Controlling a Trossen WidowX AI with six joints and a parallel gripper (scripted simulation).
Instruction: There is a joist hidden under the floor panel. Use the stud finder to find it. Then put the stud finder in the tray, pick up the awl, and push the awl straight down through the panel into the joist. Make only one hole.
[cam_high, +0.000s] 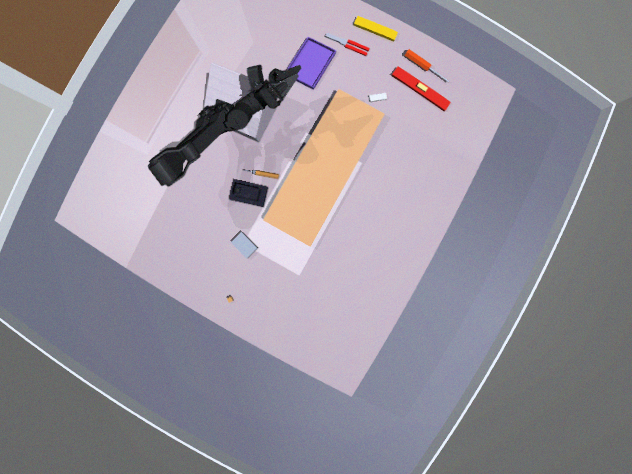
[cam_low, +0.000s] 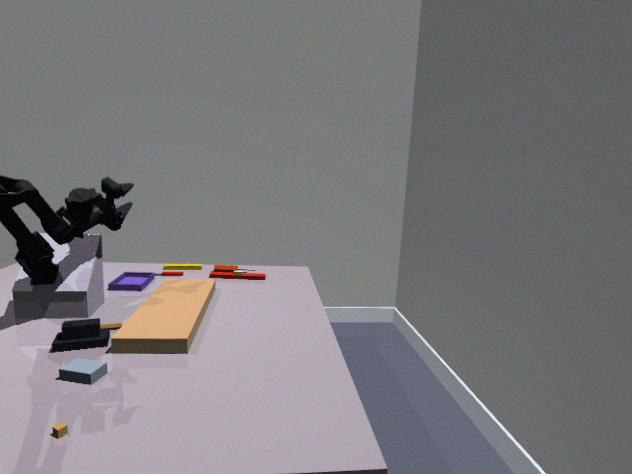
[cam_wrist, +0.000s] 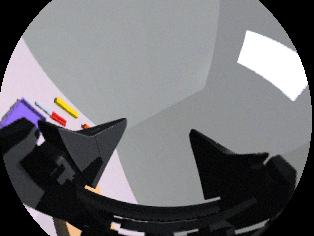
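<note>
Now: gripper tip 7 cm past the stud finder, 35 cm to the left of it and 32 cm above it. Round my gripper tip: awl 6 cm behind, 27 cm to the right, 35 cm below; small white block 22 cm ahead, 15 cm to the left, 35 cm below; purple tray 5 cm behind, 17 cm to the left, 35 cm below.
</note>
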